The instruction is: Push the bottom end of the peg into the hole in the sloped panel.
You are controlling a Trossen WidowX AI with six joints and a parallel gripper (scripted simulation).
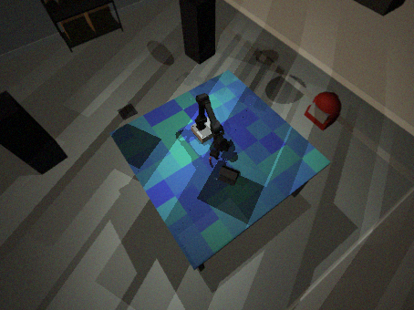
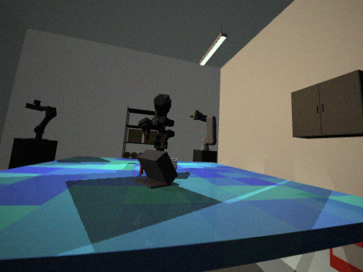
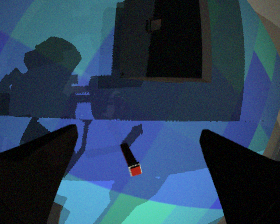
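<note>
My gripper tip is now 6 cm past the peg, 4 cm to the left of it and 8 cm above it. The rest, counted from my gripper tip: sloped panel: 12 cm ahead, 1 cm to the right, 8 cm below.
</note>
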